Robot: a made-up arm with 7 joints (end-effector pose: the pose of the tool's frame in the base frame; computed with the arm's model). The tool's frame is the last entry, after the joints. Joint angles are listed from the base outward.
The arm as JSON. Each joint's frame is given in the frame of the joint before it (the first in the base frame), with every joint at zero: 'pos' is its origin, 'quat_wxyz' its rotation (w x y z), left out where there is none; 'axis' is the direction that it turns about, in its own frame. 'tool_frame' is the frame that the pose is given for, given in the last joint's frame.
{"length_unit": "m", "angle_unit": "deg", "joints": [
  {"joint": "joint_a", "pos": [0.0, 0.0, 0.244], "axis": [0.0, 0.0, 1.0]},
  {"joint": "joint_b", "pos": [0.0, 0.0, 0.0], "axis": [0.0, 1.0, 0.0]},
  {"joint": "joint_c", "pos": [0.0, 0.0, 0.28], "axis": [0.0, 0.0, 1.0]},
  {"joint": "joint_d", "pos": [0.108, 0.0, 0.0], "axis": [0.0, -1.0, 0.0]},
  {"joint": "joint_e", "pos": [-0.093, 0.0, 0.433], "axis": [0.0, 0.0, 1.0]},
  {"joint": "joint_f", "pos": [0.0, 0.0, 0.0], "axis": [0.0, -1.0, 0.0]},
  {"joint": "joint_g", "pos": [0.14, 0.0, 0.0], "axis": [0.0, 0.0, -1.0]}
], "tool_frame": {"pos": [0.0, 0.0, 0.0], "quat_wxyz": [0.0, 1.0, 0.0, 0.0]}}
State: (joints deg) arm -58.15 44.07 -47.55 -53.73 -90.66 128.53 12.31
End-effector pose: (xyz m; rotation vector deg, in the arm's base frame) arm 0.1401 -0.8005 0.4538 61.35 -26.09 -52.54
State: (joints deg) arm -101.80 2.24 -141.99 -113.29 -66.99 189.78 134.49
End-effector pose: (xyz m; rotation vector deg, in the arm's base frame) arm -0.3554 0.4202 0.5106 -95.26 -50.61 9.90
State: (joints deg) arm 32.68 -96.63 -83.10 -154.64 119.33 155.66 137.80
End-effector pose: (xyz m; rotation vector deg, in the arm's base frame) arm 0.3249 -0.2152 0.1930 82.51 5.19 143.10
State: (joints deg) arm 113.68 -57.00 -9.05 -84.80 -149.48 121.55 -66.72
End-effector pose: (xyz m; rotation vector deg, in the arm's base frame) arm 0.0391 0.0760 0.9876 33.73 28.45 60.56
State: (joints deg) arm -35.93 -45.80 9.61 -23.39 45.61 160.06 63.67
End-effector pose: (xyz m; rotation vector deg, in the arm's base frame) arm -0.4224 0.2182 0.9005 -18.99 -17.13 -100.73
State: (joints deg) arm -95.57 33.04 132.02 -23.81 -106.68 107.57 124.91
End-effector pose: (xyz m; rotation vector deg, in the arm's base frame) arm 0.1401 -0.2954 1.0528 2.27 112.19 -91.28
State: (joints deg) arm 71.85 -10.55 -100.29 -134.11 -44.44 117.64 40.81
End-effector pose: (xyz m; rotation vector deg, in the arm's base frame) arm 0.5544 -0.2458 0.2249 142.87 -53.14 -16.19
